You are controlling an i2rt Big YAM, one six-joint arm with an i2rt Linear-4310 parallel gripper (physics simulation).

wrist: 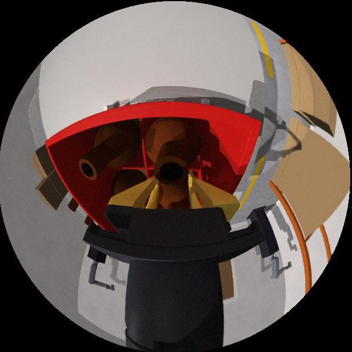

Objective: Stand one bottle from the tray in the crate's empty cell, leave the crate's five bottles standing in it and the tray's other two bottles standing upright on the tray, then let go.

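The red crate [150, 109] lies ahead of the gripper, with thin red dividers inside. A brown bottle [172, 137] stands in its back middle, its dark mouth towards the camera. A second bottle [117, 145] is at the back left. A third bottle [129, 181] shows partly below it. Another brown bottle [173, 194] shows between and beyond the yellow fingers, mostly hidden. The crate's right back part shows bare red walls and a shadow. My gripper [173, 177] is partly open over the crate, its fingers apart and holding nothing. The tray cannot be made out.
Small brown pieces [73, 205] show outside the crate's left wall, beside cardboard boxes [51, 191]. Larger cardboard boxes [317, 175] are at the right, near an orange rail [301, 240]. A yellow stripe [262, 45] runs along the right side.
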